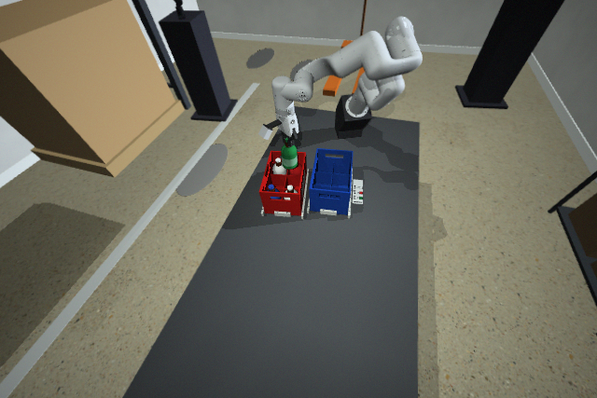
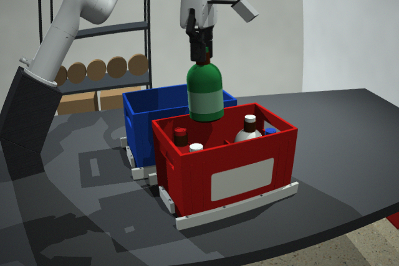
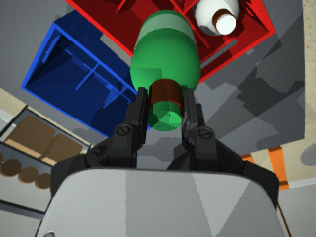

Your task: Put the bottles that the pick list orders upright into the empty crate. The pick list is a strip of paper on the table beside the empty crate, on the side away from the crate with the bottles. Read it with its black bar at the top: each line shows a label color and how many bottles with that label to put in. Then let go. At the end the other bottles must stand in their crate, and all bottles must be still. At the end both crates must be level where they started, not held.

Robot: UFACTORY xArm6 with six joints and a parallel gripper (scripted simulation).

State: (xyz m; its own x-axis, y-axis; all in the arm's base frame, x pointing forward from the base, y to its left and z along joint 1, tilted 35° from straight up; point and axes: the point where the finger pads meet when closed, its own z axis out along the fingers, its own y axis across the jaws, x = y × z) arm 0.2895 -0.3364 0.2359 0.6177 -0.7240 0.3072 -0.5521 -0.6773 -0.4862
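Right now the green-capped bottle is 70 mm below my hand. From my hand the other things lie so: red-capped bottle (250 mm below, 50 mm behind, 10 mm to the left); then white-capped bottle (250 mm below, 130 mm ahead, 20 mm to the left); then red crate (250 mm below, 40 mm ahead, 30 mm to the right).
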